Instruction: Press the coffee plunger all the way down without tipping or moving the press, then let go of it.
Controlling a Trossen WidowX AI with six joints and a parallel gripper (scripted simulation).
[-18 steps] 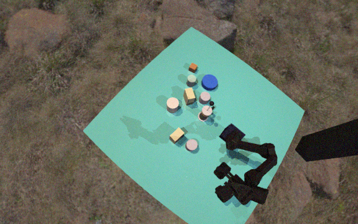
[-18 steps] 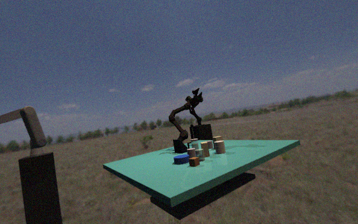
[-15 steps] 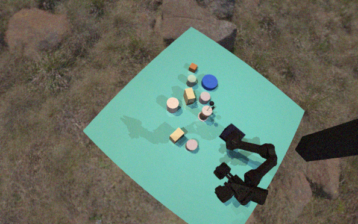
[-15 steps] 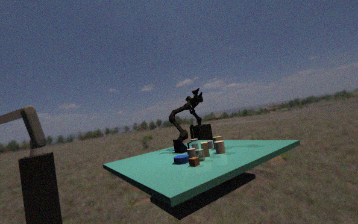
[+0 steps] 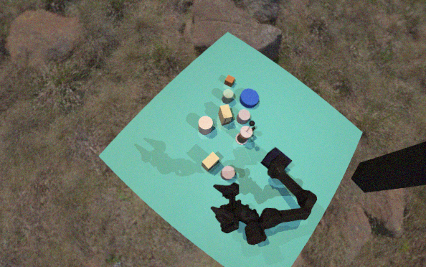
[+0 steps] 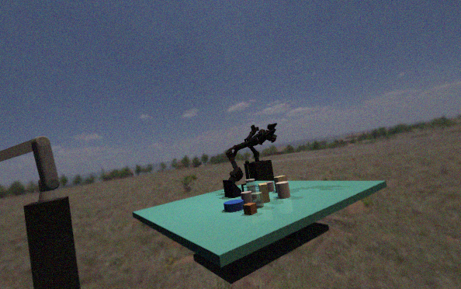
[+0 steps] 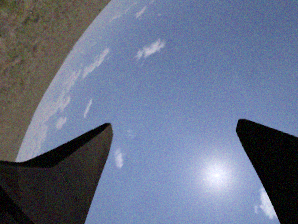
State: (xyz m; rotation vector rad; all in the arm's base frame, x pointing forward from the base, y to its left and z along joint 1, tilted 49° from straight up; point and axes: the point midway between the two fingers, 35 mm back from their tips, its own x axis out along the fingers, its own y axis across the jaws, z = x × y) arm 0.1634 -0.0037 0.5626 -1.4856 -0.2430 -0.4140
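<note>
Now: the coffee press 9 cm ahead of my gripper tip, 42 cm to the right of it and 37 cm below it. From my gripper tip the other things lie so: blue disc 24 cm ahead, 64 cm to the right, 48 cm below; pale green cylinder 34 cm ahead, 53 cm to the right, 46 cm below.
</note>
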